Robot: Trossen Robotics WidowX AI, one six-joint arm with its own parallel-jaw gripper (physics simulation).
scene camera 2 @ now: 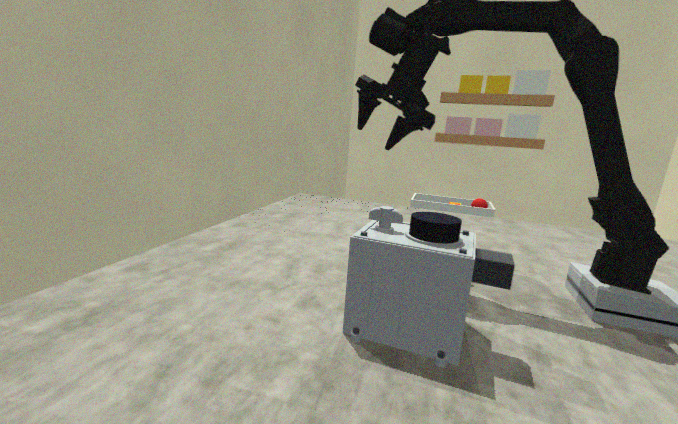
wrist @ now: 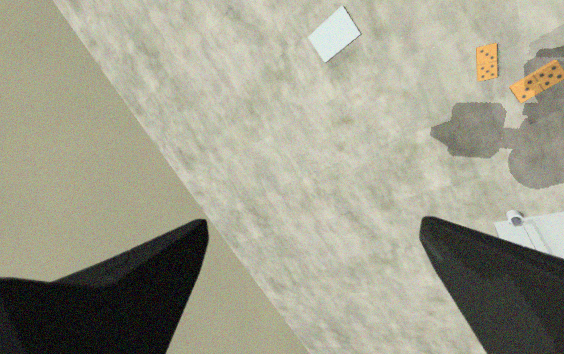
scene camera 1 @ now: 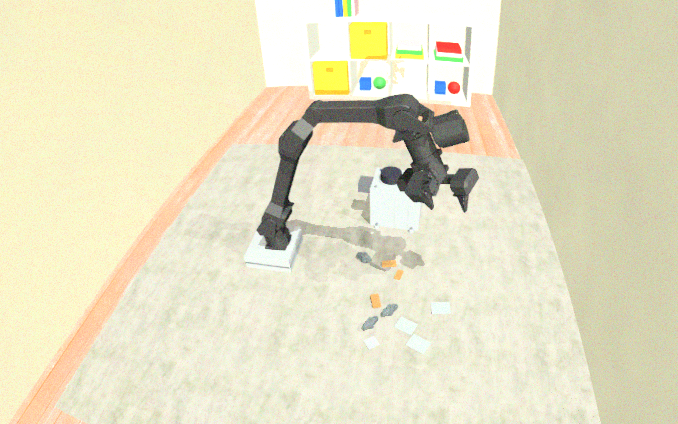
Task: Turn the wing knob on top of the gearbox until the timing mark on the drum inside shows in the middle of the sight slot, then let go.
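Seen in the pictures: gripper, fingertip midpoint: (scene camera 2: 372, 139) (wrist: 313, 228) (scene camera 1: 448, 210); arm's base, link origin: (scene camera 2: 617, 281) (scene camera 1: 278, 242).
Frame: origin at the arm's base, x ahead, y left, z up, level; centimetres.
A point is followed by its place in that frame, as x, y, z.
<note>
The pale gearbox (scene camera 1: 395, 212) {31.2, 16.4, 1.7} (scene camera 2: 407, 295) {30.8, 28.8, 2.6} (wrist: 547, 230) {34.1, 16.8, -2.0} stands upright on the mat, with part of it showing at the right edge of the wrist view. The grey wing knob (scene camera 2: 385, 216) {35.5, 23.7, 11.0} stands on its top, beside a large black round cap (scene camera 2: 435, 227) {28.7, 26.1, 11.1} (scene camera 1: 391, 175) {29.3, 21.0, 11.7}; in scene camera 1 the arm hides the knob. My gripper (scene camera 1: 449, 208) {45.3, -3.8, 20.4} (scene camera 2: 374, 138) {45.3, -3.8, 20.4} (wrist: 313, 228) {45.3, -3.8, 20.4} is open and empty, high above the gearbox's level and apart from the knob. The sight slot and the timing mark cannot be made out in these views.
A dark block (scene camera 1: 365, 184) {21.4, 21.0, 7.6} (scene camera 2: 493, 268) {21.4, 25.3, 6.9} juts from the gearbox's side towards the arm base (scene camera 1: 270, 257) {-0.2, -6.2, -0.1}. Orange dominoes (scene camera 1: 389, 263) (wrist: 487, 62), grey pieces (scene camera 1: 389, 310) {34.2, -16.6, -2.2} and pale tiles (scene camera 1: 440, 308) {47.0, -12.5, -4.5} (wrist: 335, 34) {46.8, -12.3, -4.5} lie on the mat. A tray (scene camera 2: 452, 209) holds a red ball (scene camera 2: 479, 203).
</note>
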